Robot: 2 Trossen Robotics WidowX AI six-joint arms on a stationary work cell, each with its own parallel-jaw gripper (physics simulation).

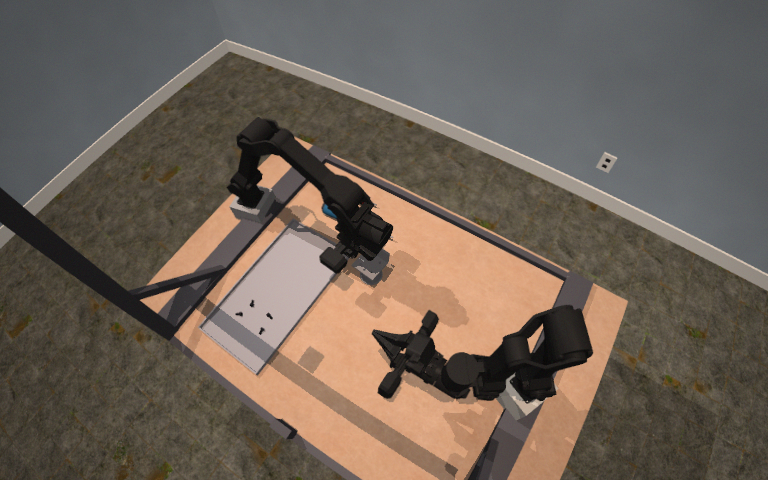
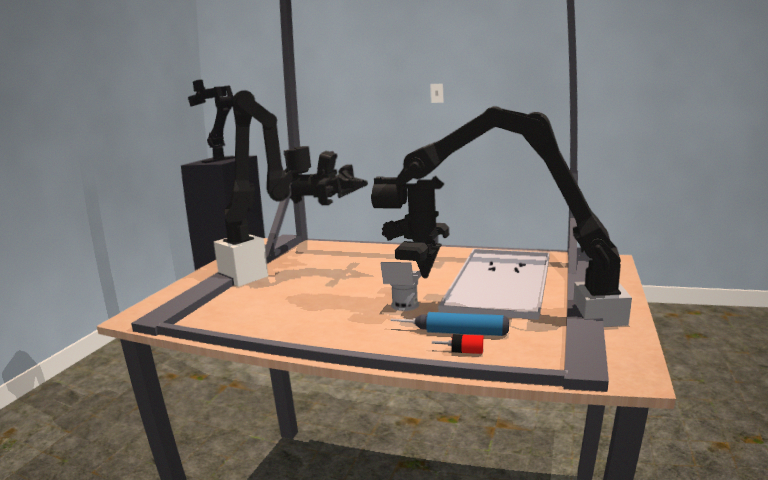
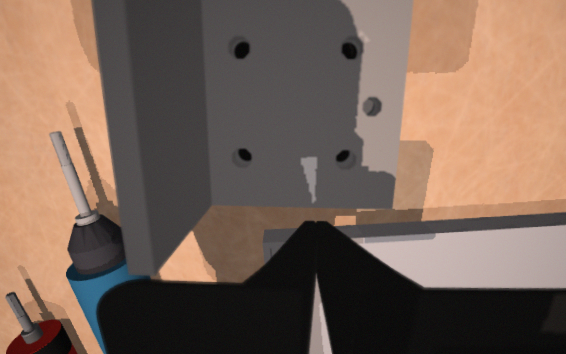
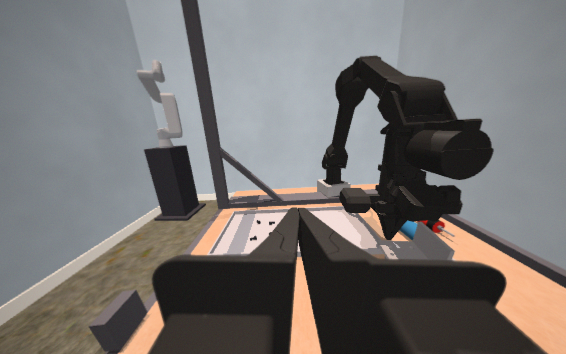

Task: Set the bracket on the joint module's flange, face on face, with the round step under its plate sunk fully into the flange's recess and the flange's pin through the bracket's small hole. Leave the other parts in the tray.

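The grey L-shaped bracket sits on top of the grey joint module, its wall upright. Its plate shows four larger holes and one small hole, with something grey and round in the small one. Whether the plate lies fully flush is hidden. My left gripper is shut and empty, pointing down close by the bracket's tray-side edge; whether it touches is unclear. My right gripper is shut and empty, raised well away from the module.
The white tray lies beside the module and holds several small black screws. A blue screwdriver and a red tool lie near the module. Dark frame bars edge the table.
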